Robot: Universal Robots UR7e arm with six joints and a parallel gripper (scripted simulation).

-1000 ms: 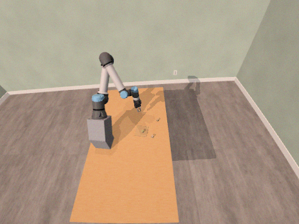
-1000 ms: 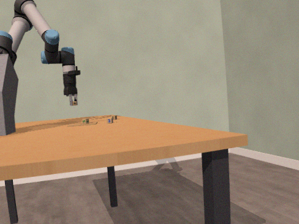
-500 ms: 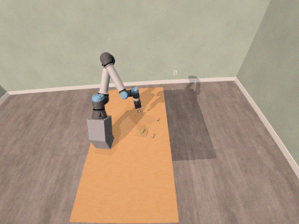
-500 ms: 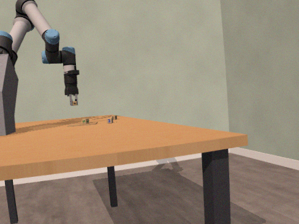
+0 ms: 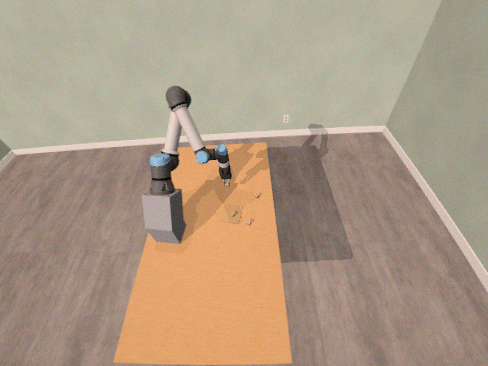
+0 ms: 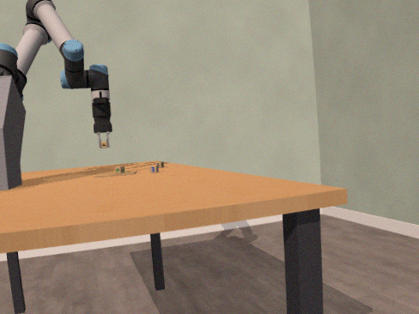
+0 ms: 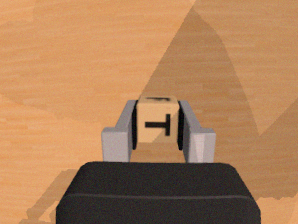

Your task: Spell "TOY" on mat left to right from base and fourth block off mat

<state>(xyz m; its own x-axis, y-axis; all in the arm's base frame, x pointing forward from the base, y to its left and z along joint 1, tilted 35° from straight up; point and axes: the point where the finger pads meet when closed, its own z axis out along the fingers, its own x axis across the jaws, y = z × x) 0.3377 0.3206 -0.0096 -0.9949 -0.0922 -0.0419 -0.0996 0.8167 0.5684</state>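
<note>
The tan mat lies 18 cm to the right of my hand, 12 cm below it and 5 cm ahead of it. From my hand the other things lie so: O block 20 cm to the right, 10 cm below, 7 cm ahead; Y block 25 cm to the right, 19 cm ahead, 10 cm below; T block 1 cm below.
</note>
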